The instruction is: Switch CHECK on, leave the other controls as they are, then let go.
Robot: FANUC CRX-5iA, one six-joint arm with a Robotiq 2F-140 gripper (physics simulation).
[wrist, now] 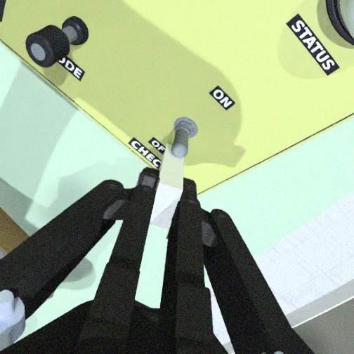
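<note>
The CHECK switch is a small grey toggle lever on the yellow panel, in the middle of the wrist view. The ON label is up and to the right of it, and the partly hidden OFF label is down and to the left. The CHECK label is beside OFF, its end covered. The lever's tip stands out toward the camera; whether it leans to ON or OFF I cannot tell. My gripper is shut, with nothing held. Its pale, narrow tip is right by the lever's end, on the OFF side, and seems to touch it.
The black MODE knob stands out from the panel at the upper left. A black-rimmed round part is at the upper right, by the STATUS label. The panel's lower edges meet pale green surfaces. A brown strip is at the left.
</note>
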